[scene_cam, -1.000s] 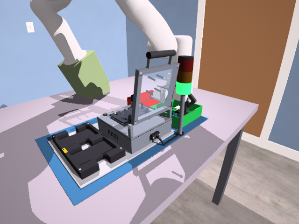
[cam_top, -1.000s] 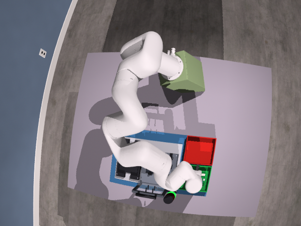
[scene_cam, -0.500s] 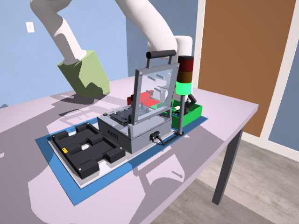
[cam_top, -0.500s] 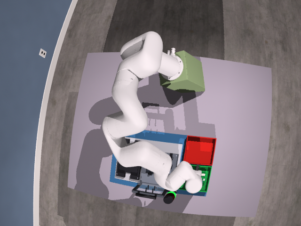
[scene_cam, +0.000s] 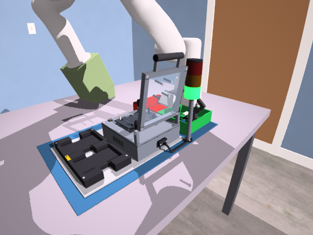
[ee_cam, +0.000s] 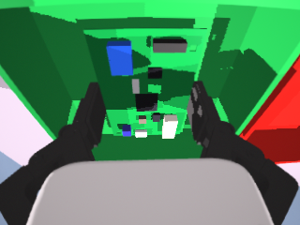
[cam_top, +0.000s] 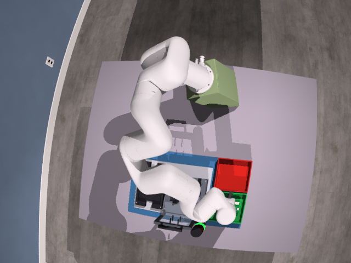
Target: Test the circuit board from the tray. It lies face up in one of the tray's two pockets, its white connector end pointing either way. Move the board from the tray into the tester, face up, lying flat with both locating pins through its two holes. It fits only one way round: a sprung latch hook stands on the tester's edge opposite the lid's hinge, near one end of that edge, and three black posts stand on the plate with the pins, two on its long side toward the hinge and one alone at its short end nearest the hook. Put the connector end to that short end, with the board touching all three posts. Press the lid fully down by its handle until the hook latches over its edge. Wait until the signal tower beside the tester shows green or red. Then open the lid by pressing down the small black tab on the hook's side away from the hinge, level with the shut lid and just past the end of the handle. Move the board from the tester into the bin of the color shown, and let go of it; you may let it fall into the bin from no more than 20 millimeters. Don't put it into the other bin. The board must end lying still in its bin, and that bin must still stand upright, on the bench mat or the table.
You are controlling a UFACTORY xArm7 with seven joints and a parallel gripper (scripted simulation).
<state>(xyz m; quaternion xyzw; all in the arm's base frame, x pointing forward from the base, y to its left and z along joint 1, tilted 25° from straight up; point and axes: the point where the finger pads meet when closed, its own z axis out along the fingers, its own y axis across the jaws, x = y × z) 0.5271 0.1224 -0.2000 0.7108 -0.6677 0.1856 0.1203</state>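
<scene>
Now: the green bin 1 cm below my hand. From my hand the other things lie so: red bin 15 cm behind, 1 cm to the right, 1 cm below; then plate 20 cm to the right, 5 cm above, 3 cm behind; then green circuit board 1 cm below.
</scene>
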